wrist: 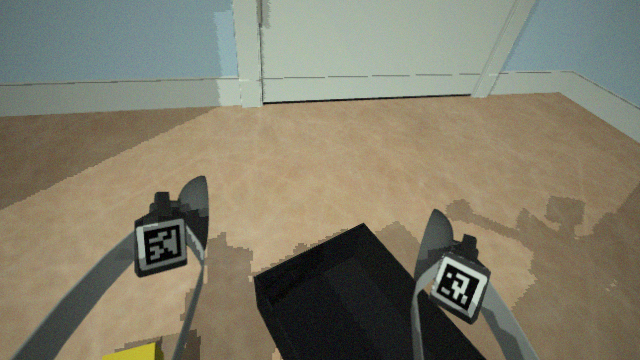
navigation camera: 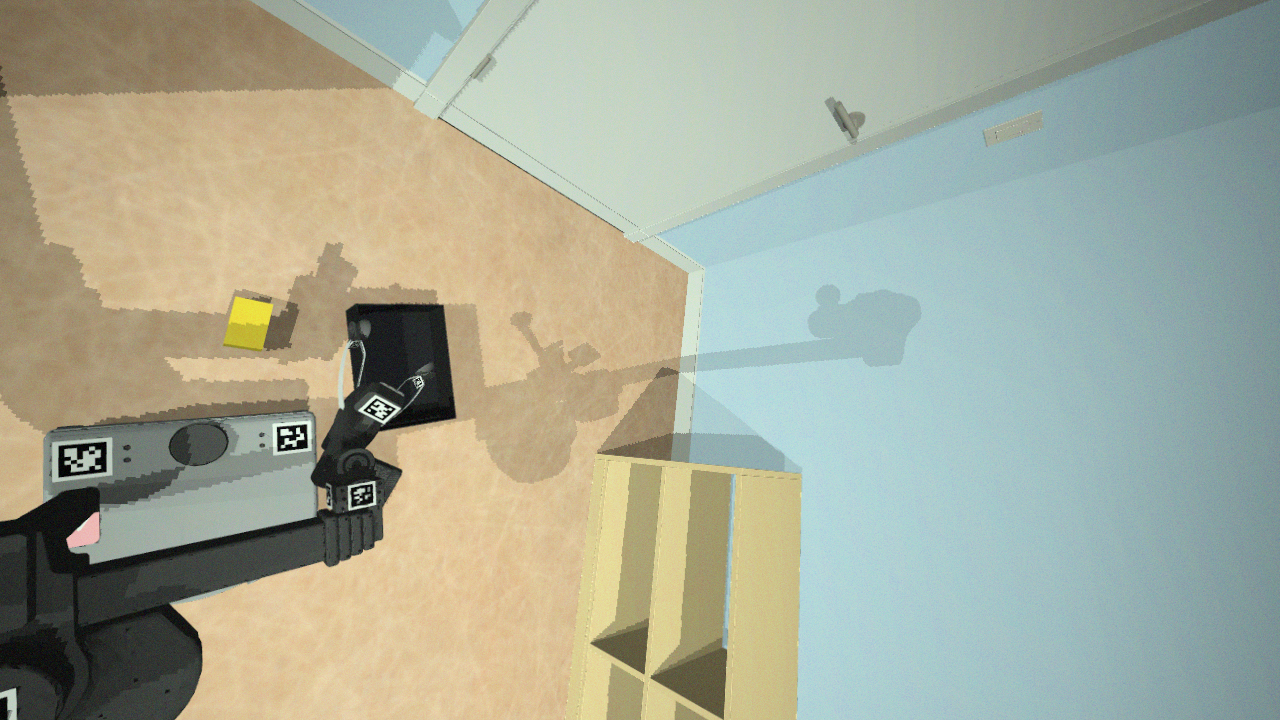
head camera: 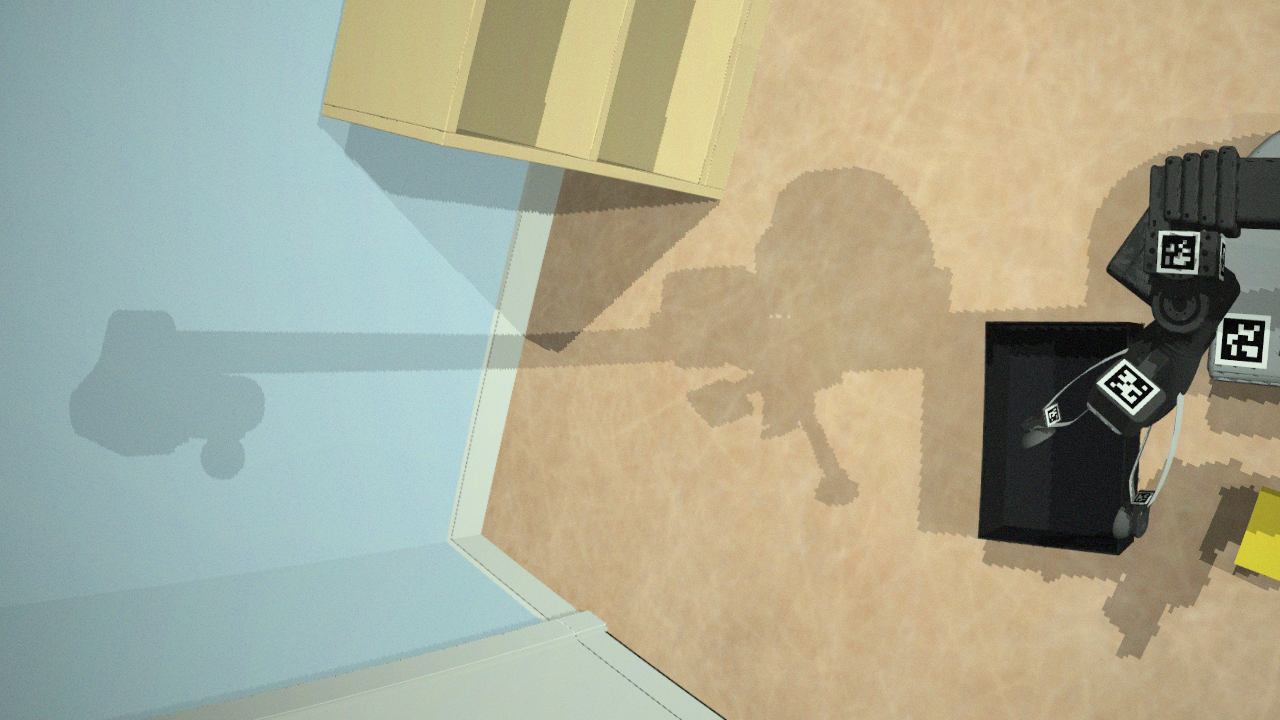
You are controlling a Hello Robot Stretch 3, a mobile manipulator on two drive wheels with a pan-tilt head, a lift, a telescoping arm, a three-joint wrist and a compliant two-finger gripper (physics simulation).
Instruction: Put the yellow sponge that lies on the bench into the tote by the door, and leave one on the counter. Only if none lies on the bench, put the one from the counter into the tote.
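Where they show: gripper, fingertip midpoint: (wrist: 315, 217) (navigation camera: 398, 343) (head camera: 1073, 488); robot's base, link origin: (navigation camera: 199, 442).
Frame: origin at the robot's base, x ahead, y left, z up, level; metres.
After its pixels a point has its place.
A yellow sponge (head camera: 1263, 537) {y -0.084, x 0.242, z 0.045 m} (navigation camera: 248, 323) {y -0.074, x 0.238, z 0.045 m} (wrist: 132, 353) {y -0.088, x 0.280, z 0.045 m} lies on the floor outside the black tote (head camera: 1006, 483) {y -0.457, x 0.234, z 0.003 m} (navigation camera: 418, 326) {y -0.427, x 0.255, z 0.004 m} (wrist: 320, 305) {y -0.352, x 0.242, z 0.003 m}, a short gap from its side. It is cut off by the edge in the head and wrist views. The tote stands on the floor near the door, and the part of its inside that shows holds no sponge; the arm and gripper hide some of it. My gripper (head camera: 1084, 477) {y -0.268, x 0.164, z 0.361 m} (navigation camera: 392, 349) {y -0.268, x 0.164, z 0.361 m} (wrist: 315, 217) {y -0.268, x 0.164, z 0.361 m} is open and empty, above the tote, with one finger near the side facing the sponge. The bench and the counter do not show.
A pale door (head camera: 465, 685) {y -1.208, x 0.690, z 0.388 m} (navigation camera: 716, 80) {y -0.880, x 0.777, z 0.713 m} (wrist: 370, 40) {y -0.806, x 0.796, z 0.198 m} stands beyond the tote, with blue walls beside it. A wooden shelf unit (head camera: 384, 71) {y -1.186, x -0.309, z 0.610 m} (navigation camera: 769, 582) {y -1.118, x -0.519, z 0.610 m} stands against the wall. My grey base (navigation camera: 179, 497) {y 0.026, x -0.083, z 0.160 m} is close to the tote.
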